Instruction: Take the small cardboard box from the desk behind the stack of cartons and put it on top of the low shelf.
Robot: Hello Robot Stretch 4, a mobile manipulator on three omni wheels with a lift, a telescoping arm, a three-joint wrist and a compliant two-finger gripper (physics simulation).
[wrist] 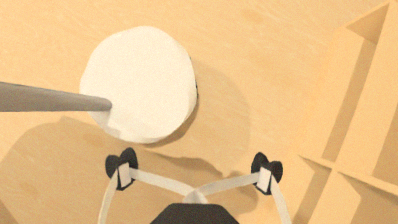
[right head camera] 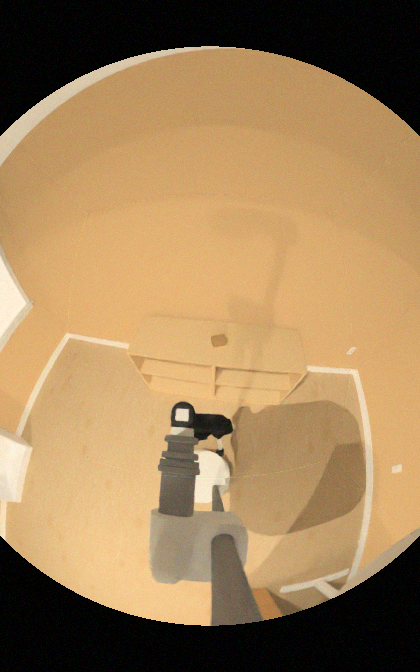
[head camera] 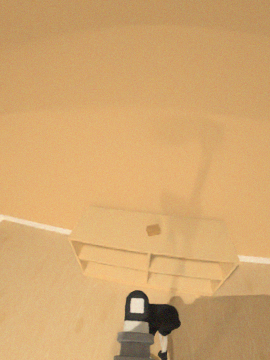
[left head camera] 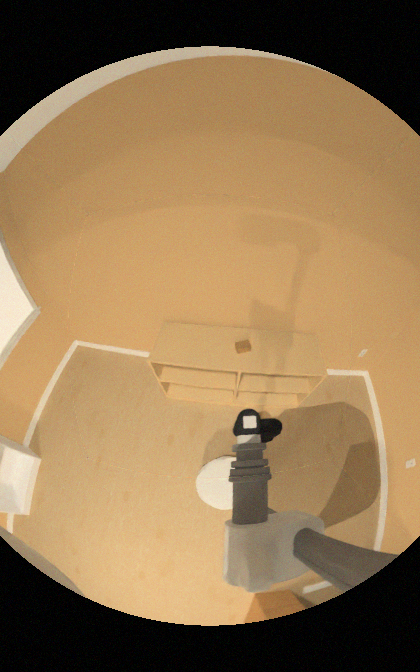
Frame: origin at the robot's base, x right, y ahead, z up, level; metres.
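Seen in the pictures: gripper, fingertip midpoint: (wrist: 194, 164) (head camera: 157, 333); robot's base, origin of the base link: (wrist: 147, 88).
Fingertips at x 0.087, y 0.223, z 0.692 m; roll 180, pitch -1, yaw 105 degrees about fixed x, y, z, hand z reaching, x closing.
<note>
Offsets run from my fingertips to a thing's top centre. "pt": to the spot under its first point. Level surfaces: height alone.
The small brown cardboard box @(dx +0.006, dy +0.621, dz -0.061 m) (head camera: 153, 230) (left head camera: 243, 346) (right head camera: 219, 340) lies on top of the low shelf @(dz -0.111 m) (head camera: 115, 227) (left head camera: 195, 345) (right head camera: 170, 337), near the middle of its top board. The shelf stands against the wall; part of its open compartments @(pt dx -0.296, dy +0.602, dz -0.642 m) (wrist: 345, 100) shows at the right of the wrist view. My gripper (wrist: 194, 164) is open, with its two fingertips well apart and no object between them. It hangs in front of the shelf, apart from the box. In the head view the fingers are partly cut off. The desk and the stack of cartons cannot be made out.
My round white base (left head camera: 215, 482) (right head camera: 212, 475) (wrist: 140, 82) stands on the floor in front of the shelf. A white block-like object (left head camera: 17, 477) (right head camera: 12, 465) is at the left edge. An orange-brown object (left head camera: 275, 606) (right head camera: 267, 603) shows at the bottom.
</note>
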